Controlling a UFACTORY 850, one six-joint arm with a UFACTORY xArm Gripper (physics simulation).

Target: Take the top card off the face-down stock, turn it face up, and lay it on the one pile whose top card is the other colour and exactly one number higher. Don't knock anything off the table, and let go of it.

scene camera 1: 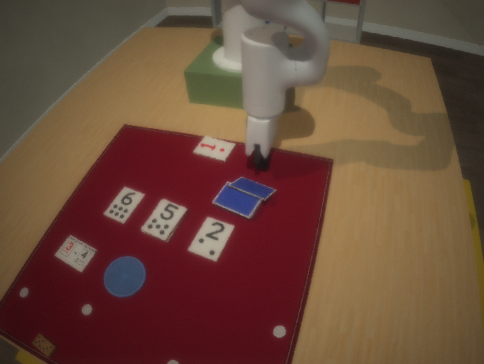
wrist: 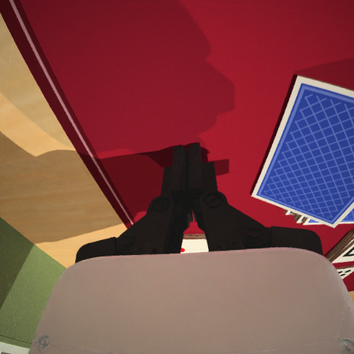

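My gripper (scene camera 1: pixel 261 165) (wrist: pixel 190 162) is shut and empty, over the mat on the robot's side of the stock. A blue-backed card (scene camera 1: pixel 255 188) (wrist: pixel 310 155) lies face down, shifted and turned, partly over the face-down stock (scene camera 1: pixel 237 201) and overhanging its robot-side edge; it looks slightly tilted. Its face is hidden. Face-up piles show a black 6 (scene camera 1: pixel 124 205), a black 5 (scene camera 1: pixel 164 220), a black 2 (scene camera 1: pixel 211 239) and a red 1 (scene camera 1: pixel 214 148). Part of the red 1 card (wrist: pixel 197 245) also shows beyond the fingers in the wrist view.
The dark red mat (scene camera 1: pixel 200 310) (wrist: pixel 125 60) lies on the wooden table (scene camera 1: pixel 390 250). A small guide card (scene camera 1: pixel 76 253), a blue disc (scene camera 1: pixel 125 276), white discs (scene camera 1: pixel 87 309) (scene camera 1: pixel 279 331) and a brown dotted piece (scene camera 1: pixel 44 344) lie near the front. The green block (scene camera 1: pixel 212 87) is under the robot's base.
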